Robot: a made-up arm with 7 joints.
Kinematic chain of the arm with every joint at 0, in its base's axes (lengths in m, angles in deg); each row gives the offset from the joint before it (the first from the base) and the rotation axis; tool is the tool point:
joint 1: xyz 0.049 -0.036 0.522 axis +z
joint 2: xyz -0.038 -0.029 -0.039 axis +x
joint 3: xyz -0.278 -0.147 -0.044 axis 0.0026 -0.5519 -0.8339
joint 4: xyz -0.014 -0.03 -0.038 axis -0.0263 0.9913 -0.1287
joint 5: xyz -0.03 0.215 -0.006 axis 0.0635 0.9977 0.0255
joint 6: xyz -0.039 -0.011 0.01 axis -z
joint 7: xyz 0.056 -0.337 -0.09 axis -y
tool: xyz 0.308 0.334 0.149
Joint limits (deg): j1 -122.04..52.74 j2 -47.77..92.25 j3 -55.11..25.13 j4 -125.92..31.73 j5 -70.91..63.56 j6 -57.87..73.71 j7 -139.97..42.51
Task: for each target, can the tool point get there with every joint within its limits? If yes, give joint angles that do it. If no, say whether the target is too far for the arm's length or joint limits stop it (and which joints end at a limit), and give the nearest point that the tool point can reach.
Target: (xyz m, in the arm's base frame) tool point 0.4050 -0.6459 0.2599
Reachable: no: joint limits stop it (at a limit: joint 1, joint 2, joint 5, joint 6) | nearest point 0.3025 -0.5702 0.2867 | short by 0.130 m
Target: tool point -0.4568 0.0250 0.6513
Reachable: yes | joints -53.15 -27.75 -45.47 -100.46 -58.20 53.10 -9.53
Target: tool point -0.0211 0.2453 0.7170
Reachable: yes | joints -103.23 -1.87 -20.81 -74.81 -42.66 25.59 -46.10
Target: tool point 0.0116 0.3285 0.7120
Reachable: yes | joints -100.59 22.79 -43.08 -32.71 -41.22 -2.45 1.99
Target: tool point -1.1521 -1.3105 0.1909
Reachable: no: too far | nearest point -0.5764 -0.6997 0.3426 | short by 0.853 m
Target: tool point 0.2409 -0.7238 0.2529
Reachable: no: joint limits stop it (at a limit: joint 1, joint 2, joint 5, joint 6) | nearest point 0.2028 -0.6899 0.2693 | short by 0.054 m
